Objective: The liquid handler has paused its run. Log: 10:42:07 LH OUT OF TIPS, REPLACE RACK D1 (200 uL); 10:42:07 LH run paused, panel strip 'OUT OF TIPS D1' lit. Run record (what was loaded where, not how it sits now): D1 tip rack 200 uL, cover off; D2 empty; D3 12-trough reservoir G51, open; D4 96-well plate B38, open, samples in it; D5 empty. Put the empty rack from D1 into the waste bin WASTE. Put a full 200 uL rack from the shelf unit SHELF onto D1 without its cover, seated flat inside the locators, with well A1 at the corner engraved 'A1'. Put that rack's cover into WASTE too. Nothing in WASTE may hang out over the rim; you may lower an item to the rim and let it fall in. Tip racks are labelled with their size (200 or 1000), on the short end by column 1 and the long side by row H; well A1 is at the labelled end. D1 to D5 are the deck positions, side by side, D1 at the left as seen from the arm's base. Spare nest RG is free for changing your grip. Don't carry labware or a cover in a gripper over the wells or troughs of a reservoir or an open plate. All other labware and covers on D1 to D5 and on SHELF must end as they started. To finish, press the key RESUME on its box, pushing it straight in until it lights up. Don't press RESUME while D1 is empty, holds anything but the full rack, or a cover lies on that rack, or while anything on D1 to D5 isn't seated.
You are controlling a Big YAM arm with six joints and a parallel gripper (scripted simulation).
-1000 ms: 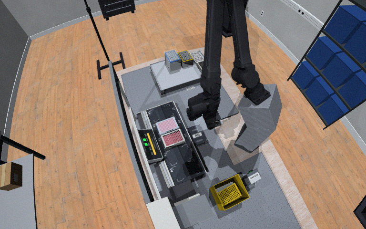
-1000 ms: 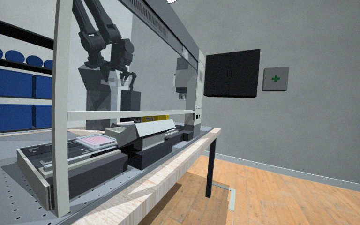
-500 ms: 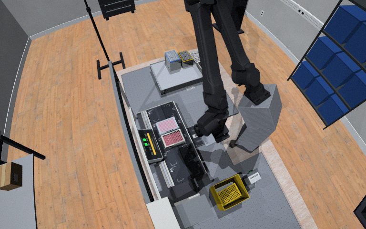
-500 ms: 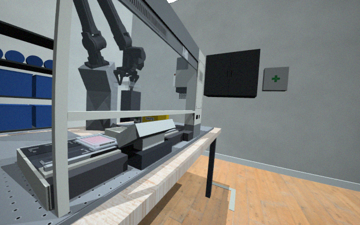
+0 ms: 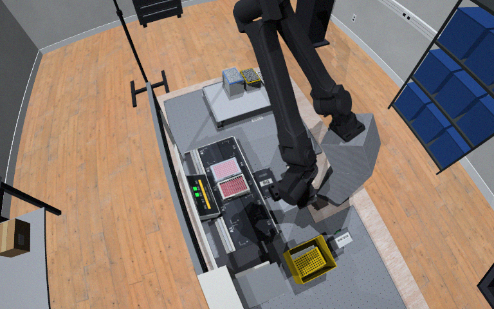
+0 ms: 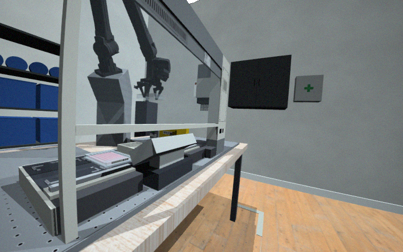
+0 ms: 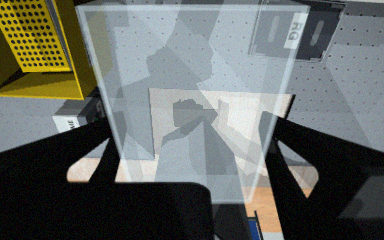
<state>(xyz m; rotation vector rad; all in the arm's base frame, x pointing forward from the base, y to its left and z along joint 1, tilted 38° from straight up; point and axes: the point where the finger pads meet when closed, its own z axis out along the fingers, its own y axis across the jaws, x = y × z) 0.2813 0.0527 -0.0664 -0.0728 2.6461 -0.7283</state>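
Right now my hand is 24 cm to the right of the yellow tip rack, 23 cm above it and 4 cm short of it. Also, from my hand: yellow waste bin (25 cm below, 23 cm to the left, 2 cm ahead); spare nest (29 cm below, 18 cm to the right, 1 cm behind); clear tip-rack cover (1 cm above).
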